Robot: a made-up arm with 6 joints. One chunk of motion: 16 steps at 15 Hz.
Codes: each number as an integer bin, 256 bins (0 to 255) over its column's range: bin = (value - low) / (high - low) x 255, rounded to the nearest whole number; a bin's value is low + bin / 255 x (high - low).
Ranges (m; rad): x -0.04..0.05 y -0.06..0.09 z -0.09..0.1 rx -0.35..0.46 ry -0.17..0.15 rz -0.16..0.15
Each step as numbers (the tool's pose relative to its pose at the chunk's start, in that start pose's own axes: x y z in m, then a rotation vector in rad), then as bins.
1 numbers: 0.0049 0.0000 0.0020 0.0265 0.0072 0.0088
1 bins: 127 102 123 119 141 139
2 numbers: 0.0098 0.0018 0.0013 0.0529 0.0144 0.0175
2 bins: 141 105 123 127 147 146
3 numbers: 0.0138 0.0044 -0.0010 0.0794 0.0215 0.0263
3 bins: 152 109 119 135 153 153
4 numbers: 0.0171 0.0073 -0.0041 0.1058 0.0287 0.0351
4 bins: 162 114 115 143 158 160
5 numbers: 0.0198 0.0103 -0.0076 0.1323 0.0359 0.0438
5 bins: 169 120 111 152 164 168
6 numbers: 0.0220 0.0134 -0.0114 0.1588 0.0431 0.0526
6 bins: 176 125 105 160 170 175
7 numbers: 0.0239 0.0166 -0.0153 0.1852 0.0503 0.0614
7 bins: 181 130 100 168 176 182
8 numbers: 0.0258 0.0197 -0.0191 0.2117 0.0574 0.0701
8 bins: 186 135 95 177 181 189
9 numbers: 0.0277 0.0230 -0.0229 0.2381 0.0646 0.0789
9 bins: 192 141 90 185 187 197
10 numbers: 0.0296 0.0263 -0.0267 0.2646 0.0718 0.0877
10 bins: 197 147 85 193 193 204
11 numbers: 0.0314 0.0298 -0.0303 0.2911 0.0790 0.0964
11 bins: 202 153 80 202 198 211
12 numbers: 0.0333 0.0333 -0.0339 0.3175 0.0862 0.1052
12 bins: 208 159 75 210 204 218
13 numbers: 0.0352 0.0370 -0.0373 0.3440 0.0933 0.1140
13 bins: 213 165 71 218 210 225
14 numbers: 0.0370 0.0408 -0.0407 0.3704 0.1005 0.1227
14 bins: 218 171 66 227 216 233
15 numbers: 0.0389 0.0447 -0.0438 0.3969 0.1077 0.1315
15 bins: 224 178 62 235 221 240
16 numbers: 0.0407 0.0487 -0.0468 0.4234 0.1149 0.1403
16 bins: 229 185 58 243 227 247
